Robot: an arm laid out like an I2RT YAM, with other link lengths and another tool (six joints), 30 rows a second.
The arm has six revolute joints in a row. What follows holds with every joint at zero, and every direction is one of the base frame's.
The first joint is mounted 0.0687 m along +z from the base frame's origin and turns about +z.
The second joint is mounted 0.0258 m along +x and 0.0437 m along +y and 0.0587 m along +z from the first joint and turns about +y.
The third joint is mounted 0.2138 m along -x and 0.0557 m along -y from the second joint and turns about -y.
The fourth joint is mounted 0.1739 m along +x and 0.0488 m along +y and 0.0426 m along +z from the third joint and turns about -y.
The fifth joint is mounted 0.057 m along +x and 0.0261 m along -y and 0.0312 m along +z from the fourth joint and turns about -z.
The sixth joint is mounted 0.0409 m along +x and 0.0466 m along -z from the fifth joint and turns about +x.
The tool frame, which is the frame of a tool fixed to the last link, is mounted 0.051 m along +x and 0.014 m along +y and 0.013 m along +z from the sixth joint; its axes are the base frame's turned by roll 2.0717, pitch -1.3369 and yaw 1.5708 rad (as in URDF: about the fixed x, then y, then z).
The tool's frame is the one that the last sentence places.
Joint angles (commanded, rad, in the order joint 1, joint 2, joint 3, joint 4, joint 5, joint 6), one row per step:
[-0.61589 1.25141 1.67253 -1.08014 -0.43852 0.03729]
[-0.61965 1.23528 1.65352 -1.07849 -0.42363 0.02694]
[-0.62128 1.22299 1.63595 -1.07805 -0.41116 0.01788]
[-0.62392 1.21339 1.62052 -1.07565 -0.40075 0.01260]
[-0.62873 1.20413 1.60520 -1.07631 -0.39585 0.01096]
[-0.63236 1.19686 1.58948 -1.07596 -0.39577 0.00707]
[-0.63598 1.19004 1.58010 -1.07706 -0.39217 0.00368]
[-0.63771 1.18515 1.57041 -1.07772 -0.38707 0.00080]
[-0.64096 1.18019 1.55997 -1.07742 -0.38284 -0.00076]
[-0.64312 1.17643 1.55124 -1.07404 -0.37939 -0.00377]
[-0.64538 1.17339 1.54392 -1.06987 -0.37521 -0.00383]
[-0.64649 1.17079 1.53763 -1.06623 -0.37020 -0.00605]
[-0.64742 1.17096 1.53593 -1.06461 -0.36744 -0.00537]
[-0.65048 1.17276 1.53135 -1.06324 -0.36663 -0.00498]
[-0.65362 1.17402 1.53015 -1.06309 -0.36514 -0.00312]
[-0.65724 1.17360 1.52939 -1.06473 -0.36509 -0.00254]
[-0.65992 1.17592 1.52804 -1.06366 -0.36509 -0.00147]
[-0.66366 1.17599 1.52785 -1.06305 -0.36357 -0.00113]
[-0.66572 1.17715 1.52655 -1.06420 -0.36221 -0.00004]
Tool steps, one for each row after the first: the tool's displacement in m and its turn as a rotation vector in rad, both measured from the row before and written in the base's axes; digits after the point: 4 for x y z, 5 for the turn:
[-0.0030 -0.0001 -0.0022 -0.01529 0.00707 -0.00976]
[-0.0022 0.0001 -0.0026 -0.01088 0.00921 -0.00637]
[-0.0016 -0.0004 -0.0023 -0.00754 0.00707 -0.00782]
[-0.0019 -0.0003 -0.0024 0.00014 0.00741 -0.00770]
[-0.0013 0.0001 -0.0027 0.00160 0.00701 -0.00144]
[-0.0015 -0.0001 -0.0014 -0.00239 0.00469 -0.00443]
[-0.0010 -0.0002 -0.0018 -0.00167 0.00666 -0.00397]
[-0.0010 -0.0004 -0.0019 -0.00032 0.00597 -0.00557]
[-0.0005 -0.0004 -0.0013 -0.00321 0.00299 -0.00301]
[-0.0004 -0.0007 -0.0010 -0.00213 0.00171 -0.00542]
[-0.0003 -0.0005 -0.0009 -0.00430 0.00229 -0.00361]
[0.0000 -0.0005 -0.0004 -0.00073 0.00117 -0.00345]
[0.0002 -0.0010 -0.0013 0.00292 0.00425 -0.00391]
[0.0000 -0.0009 -0.0005 0.00209 0.00215 -0.00540]
[-0.0004 -0.0006 -0.0003 0.00163 0.00150 -0.00401]
[0.0003 -0.0009 -0.0006 0.00242 0.00189 -0.00333]
[-0.0003 -0.0009 0.0000 -0.00073 0.00028 -0.00510]
[-0.0001 -0.0006 -0.0007 0.00237 0.00322 -0.00376]

